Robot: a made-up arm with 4 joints. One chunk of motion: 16 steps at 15 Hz.
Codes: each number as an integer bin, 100 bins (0 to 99) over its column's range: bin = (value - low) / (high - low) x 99, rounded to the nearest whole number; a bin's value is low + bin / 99 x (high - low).
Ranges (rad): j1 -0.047..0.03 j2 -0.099..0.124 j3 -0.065..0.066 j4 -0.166..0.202
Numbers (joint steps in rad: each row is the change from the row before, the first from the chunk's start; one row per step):
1: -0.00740 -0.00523 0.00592 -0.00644
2: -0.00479 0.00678 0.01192 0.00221
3: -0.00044 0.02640 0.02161 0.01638
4: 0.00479 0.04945 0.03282 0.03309
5: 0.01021 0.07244 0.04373 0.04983
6: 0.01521 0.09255 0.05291 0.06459
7: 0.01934 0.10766 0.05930 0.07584
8: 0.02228 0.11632 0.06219 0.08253
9: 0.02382 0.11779 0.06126 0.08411
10: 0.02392 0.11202 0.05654 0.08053
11: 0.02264 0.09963 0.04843 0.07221
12: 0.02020 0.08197 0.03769 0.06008
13: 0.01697 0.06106 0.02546 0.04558
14: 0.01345 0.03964 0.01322 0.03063
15: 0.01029 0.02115 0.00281 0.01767
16: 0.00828 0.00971 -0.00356 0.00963
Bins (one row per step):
1: 51 42 54 43
2: 54 47 58 45
3: 60 56 65 49
4: 67 66 74 54
5: 74 76 82 58
6: 80 85 89 62
7: 85 92 94 65
8: 89 96 96 67
9: 91 96 95 67
10: 91 94 92 66
11: 90 88 86 64
12: 86 80 78 61
13: 82 71 68 57
14: 78 62 59 53
15: 74 53 51 49
16: 71 48 46 47

